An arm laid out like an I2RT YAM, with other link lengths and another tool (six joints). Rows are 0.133 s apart.
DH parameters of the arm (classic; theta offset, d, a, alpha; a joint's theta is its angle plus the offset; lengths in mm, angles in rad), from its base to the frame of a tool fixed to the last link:
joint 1: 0 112.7 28 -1.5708
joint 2: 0 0 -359 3.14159
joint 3: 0.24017 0 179.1 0
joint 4: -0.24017 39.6 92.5 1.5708
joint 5: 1.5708 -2.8 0 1.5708
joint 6: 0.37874 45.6 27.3 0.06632
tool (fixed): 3.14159 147.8 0 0
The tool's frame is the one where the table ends.
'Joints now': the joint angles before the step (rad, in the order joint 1, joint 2, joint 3, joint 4, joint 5, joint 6). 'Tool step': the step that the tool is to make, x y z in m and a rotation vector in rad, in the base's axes. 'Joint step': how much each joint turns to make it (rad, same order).
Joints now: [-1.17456 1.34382 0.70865 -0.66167 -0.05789 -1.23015]
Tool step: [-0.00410 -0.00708 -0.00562 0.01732 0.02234 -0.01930]
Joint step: [-0.01695 0.04272 0.00463 0.01354 0.01426 -0.00139]
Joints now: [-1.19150 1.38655 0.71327 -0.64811 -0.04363 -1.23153]
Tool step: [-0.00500 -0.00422 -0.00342 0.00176 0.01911 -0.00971]
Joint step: [-0.01557 0.01967 -0.00417 0.01490 0.01524 -0.00985]
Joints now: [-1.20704 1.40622 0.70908 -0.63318 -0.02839 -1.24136]
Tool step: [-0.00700 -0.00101 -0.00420 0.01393 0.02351 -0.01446]
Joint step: [-0.01770 0.01911 -0.00192 -0.00034 0.01601 -0.00707]
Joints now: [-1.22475 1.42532 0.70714 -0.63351 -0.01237 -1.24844]
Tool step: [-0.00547 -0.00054 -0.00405 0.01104 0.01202 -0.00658]
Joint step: [-0.02194 0.01541 -0.00724 0.00810 0.00432 -0.01664]
